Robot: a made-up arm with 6 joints.
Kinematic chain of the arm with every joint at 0, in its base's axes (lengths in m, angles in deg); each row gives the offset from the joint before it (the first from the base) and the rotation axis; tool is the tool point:
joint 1: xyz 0 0 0.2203 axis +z
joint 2: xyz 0 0 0 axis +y
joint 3: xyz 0 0 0.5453 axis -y
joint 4: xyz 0 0 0 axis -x
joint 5: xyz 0.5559 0 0 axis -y
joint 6: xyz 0 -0.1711 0 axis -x
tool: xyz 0 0 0
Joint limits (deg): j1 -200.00..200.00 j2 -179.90..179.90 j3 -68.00..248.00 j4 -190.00..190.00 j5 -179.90..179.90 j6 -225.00..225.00
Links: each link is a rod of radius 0.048 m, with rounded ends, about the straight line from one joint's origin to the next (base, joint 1, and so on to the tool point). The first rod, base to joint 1, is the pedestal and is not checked.
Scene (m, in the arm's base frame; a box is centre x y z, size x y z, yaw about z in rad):
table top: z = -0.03
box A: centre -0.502 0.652 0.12 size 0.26 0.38 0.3 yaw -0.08
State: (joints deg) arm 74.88 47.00 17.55 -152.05 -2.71 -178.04
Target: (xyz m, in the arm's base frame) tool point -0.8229 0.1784 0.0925
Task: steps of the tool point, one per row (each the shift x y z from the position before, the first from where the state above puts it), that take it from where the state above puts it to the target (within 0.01 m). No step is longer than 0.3 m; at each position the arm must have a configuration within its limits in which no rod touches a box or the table.
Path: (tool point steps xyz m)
1: -0.1568 0.0494 0.1593
2: -0.1674 -0.0210 0.1748
3: -0.1480 -0.0936 0.1791
4: -0.0990 -0.1549 0.1713
5: -0.1689 -0.0182 -0.2144
6: -0.1250 -0.0999 -0.2244
7: -0.0560 -0.1567 -0.2145
8: 0.0241 -0.1804 -0.1876

